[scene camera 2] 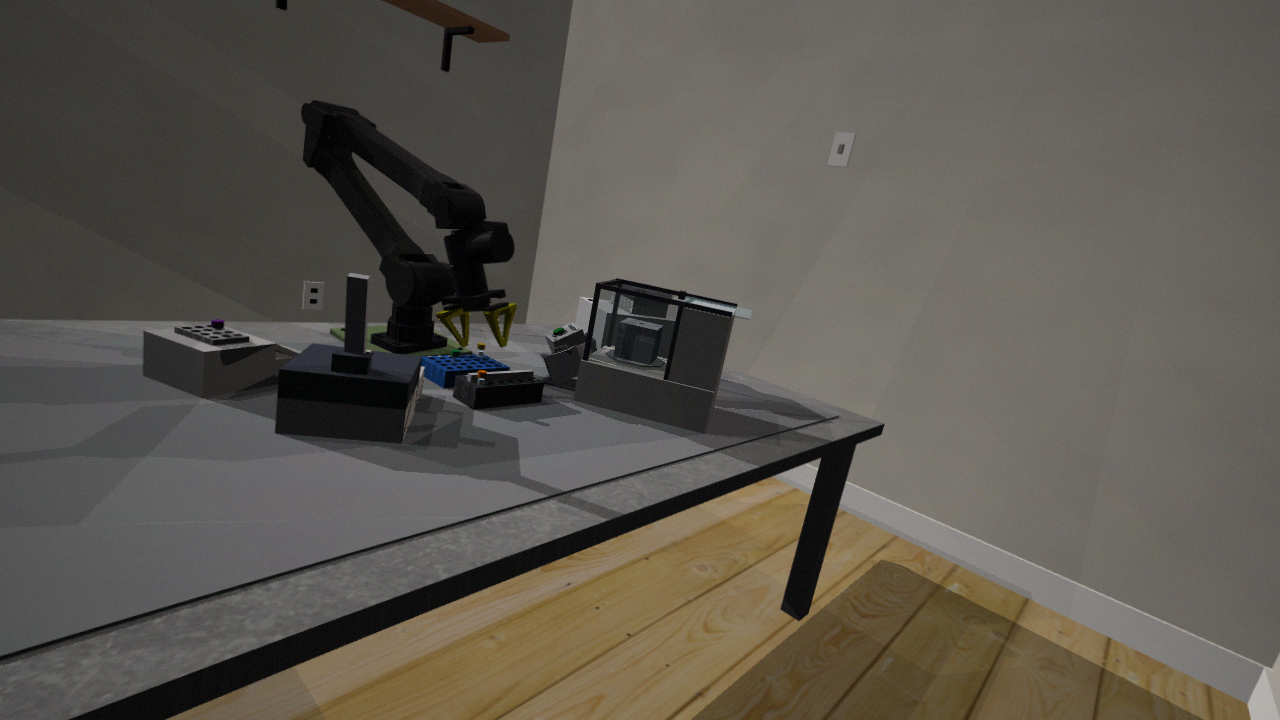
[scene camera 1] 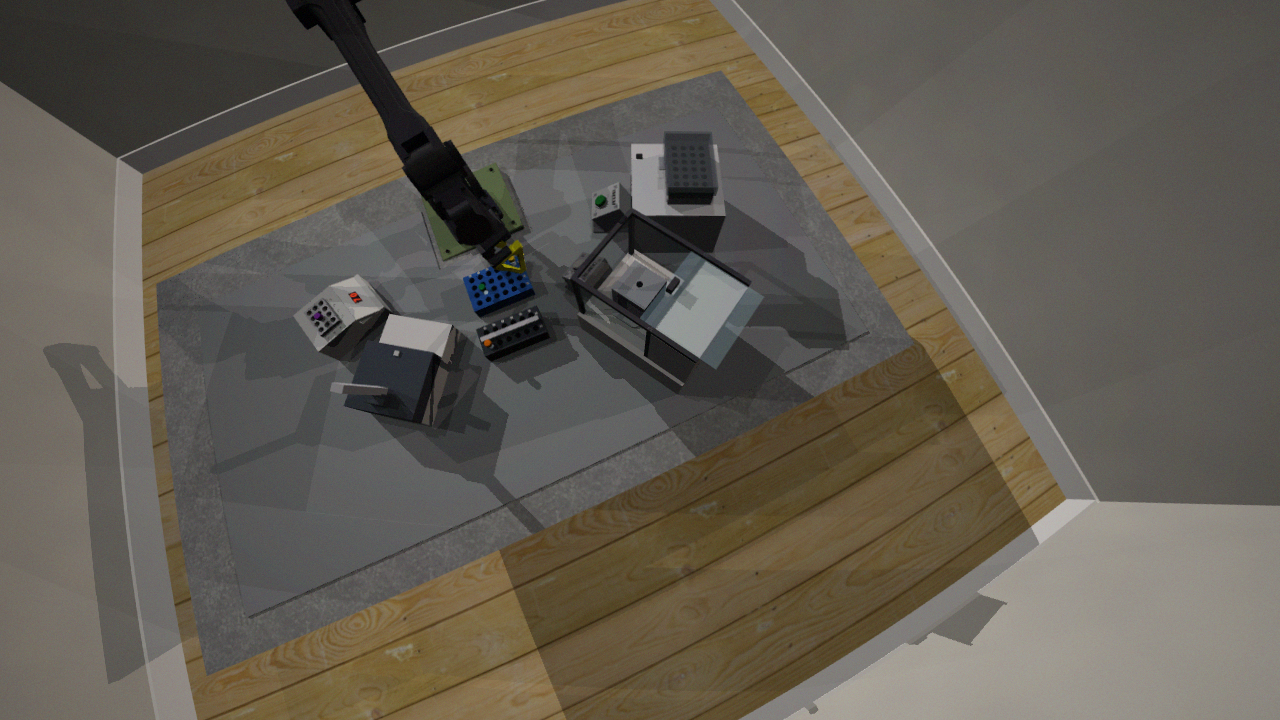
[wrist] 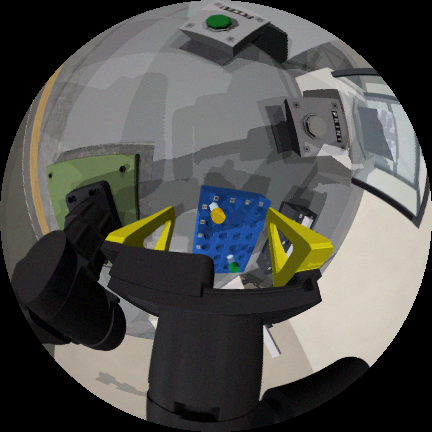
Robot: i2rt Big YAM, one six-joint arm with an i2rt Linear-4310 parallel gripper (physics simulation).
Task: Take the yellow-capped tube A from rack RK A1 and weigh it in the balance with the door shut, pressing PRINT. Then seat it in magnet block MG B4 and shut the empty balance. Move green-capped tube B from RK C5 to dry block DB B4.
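My gripper (scene camera 1: pixel 512 260) (scene camera 2: pixel 484 342) (wrist: pixel 219 211) is open and empty above the blue rack (scene camera 1: pixel 487 307) (scene camera 2: pixel 435 374) (wrist: pixel 234 219). The yellow-capped tube (scene camera 2: pixel 481 347) (wrist: pixel 217 215) stands in a corner hole of the rack, between and below the fingers in the wrist view. The green-capped tube (scene camera 1: pixel 481 287) (scene camera 2: pixel 456 351) (wrist: pixel 234 267) stands near the rack's other end. The balance (scene camera 1: pixel 617 342) (scene camera 2: pixel 644 394) has its glass door (scene camera 1: pixel 707 308) slid open; its pan bears no tube. The PRINT button (wrist: pixel 316 126) faces up. The black magnet block (scene camera 2: pixel 510 394) holds an orange-capped tube (scene camera 1: pixel 486 342). The dry block (scene camera 1: pixel 335 338) (scene camera 2: pixel 210 367) holds a purple-capped tube (scene camera 1: pixel 317 316).
A dark box (scene camera 1: pixel 393 380) (scene camera 2: pixel 344 402) with an upright lever stands beside the dry block. A white device (scene camera 1: pixel 648 192) with a grey, many-holed block (scene camera 1: pixel 689 165) stands behind the balance. A green-button box (scene camera 1: pixel 608 204) (wrist: pixel 218 22) is beside it. The arm's green base plate (wrist: pixel 90 172) borders the rack's area.
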